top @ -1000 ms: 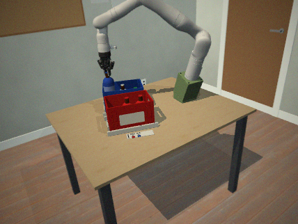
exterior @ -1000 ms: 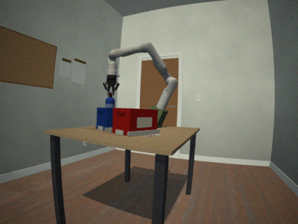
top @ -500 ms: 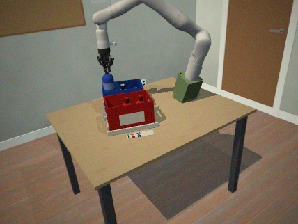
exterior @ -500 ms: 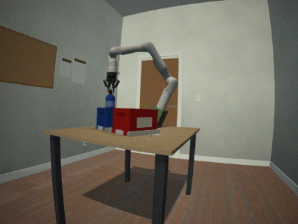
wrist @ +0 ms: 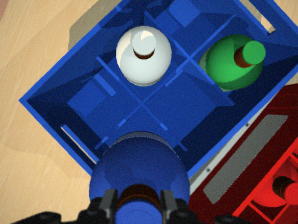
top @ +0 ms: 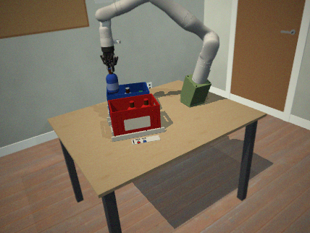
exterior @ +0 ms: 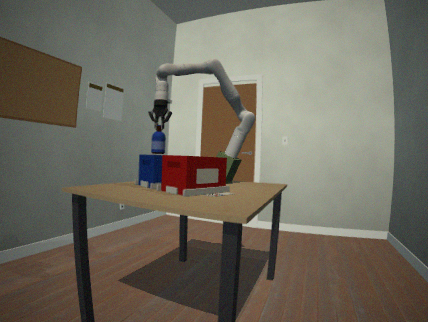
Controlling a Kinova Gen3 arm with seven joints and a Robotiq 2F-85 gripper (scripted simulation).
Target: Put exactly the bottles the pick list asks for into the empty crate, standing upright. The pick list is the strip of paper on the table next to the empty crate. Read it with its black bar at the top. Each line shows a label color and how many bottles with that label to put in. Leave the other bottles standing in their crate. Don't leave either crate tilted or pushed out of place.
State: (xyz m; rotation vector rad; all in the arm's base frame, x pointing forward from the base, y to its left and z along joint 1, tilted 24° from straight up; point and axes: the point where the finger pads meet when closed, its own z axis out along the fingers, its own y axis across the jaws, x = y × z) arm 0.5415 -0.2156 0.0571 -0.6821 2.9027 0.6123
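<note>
Right now my hand is 70 mm above the blue-label bottle. Round my hand: blue crate: 100 mm behind, 10 mm to the right, 250 mm below; green-label bottle: 160 mm behind, 60 mm to the left, 240 mm below; white-label bottle: 110 mm behind, 60 mm to the right, 240 mm below.
</note>
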